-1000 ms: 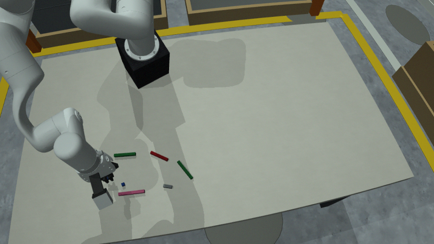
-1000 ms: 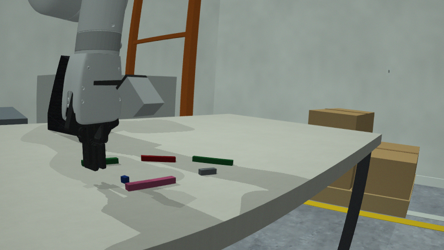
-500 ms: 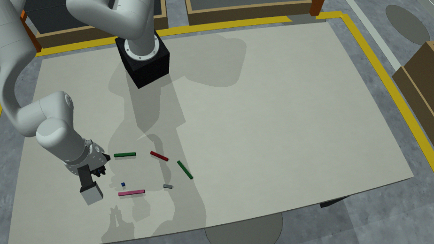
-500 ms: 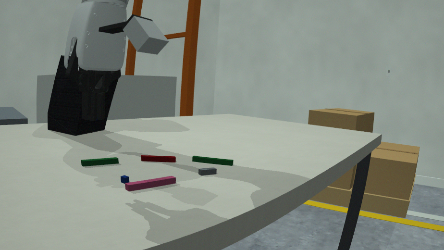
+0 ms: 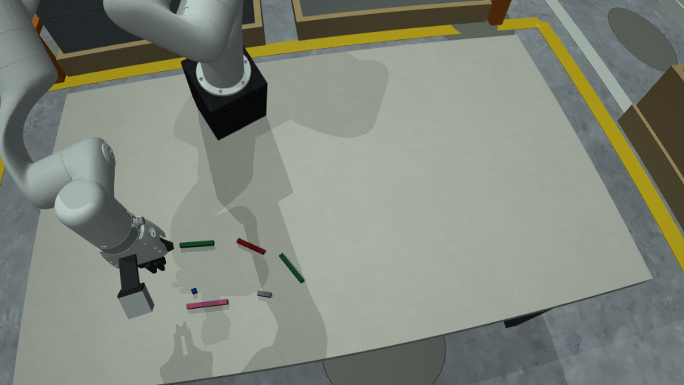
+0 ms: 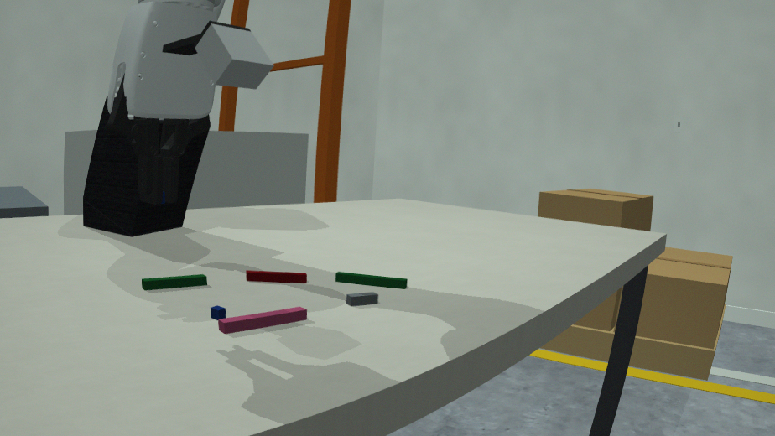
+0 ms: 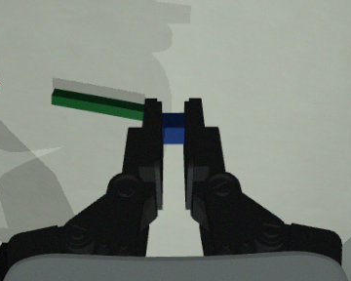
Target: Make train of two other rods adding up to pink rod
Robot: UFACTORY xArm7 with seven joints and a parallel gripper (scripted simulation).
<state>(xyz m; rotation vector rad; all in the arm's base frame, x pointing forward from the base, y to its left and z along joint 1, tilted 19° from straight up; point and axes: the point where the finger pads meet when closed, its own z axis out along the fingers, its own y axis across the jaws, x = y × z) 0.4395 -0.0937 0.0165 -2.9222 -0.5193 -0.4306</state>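
Now: hand 5 cm short of the pink rod, 8 cm to the right of it and 12 cm above it. Also, from my hand: grey rod: 2 cm ahead, 21 cm to the left, 12 cm below; then red rod: 8 cm behind, 16 cm to the left, 12 cm below.
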